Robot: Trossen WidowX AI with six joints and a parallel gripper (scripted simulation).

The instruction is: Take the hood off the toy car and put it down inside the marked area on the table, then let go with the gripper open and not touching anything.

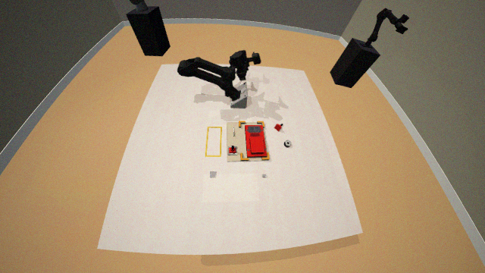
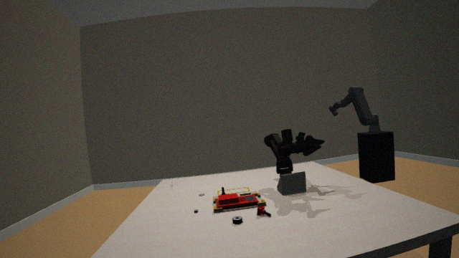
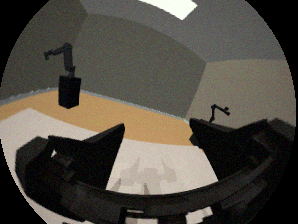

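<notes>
My gripper tip is now 53 cm short of the hood, 12 cm to the right of it and 20 cm above it. Also, from my gripper tip: beige base plate (49 cm ahead, 8 cm to the left, 23 cm below); black wheel (48 cm ahead, 31 cm to the left, 24 cm below).
</notes>
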